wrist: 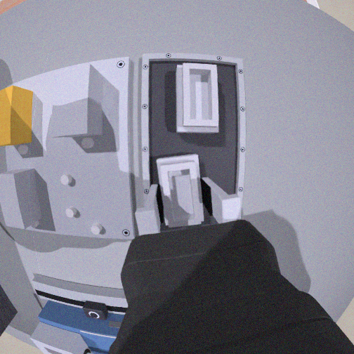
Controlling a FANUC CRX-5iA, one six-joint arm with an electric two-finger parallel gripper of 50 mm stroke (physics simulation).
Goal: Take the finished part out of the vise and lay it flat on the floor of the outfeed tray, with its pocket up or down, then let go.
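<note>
The outfeed tray (pixel 145 127) has a light rim with small screws and a dark floor. My gripper (pixel 180 192) is shut on a white finished part (pixel 162 192), whose pocket faces the camera. The held part is over the near half of the tray, slightly turned against the tray's sides. Its near end is close to the dark gripper body, which hides the tray's near end. The gap between the held part and the tray floor cannot be told. The vise cannot be made out for certain.
Another white part (pixel 213 100) lies pocket up at the tray's far end, apart from the held one. Left of the tray is a light plate (pixel 112 195) with grey blocks, short pegs and a yellow block (pixel 21 117). A blue fixture (pixel 65 318) shows at the lower left.
</note>
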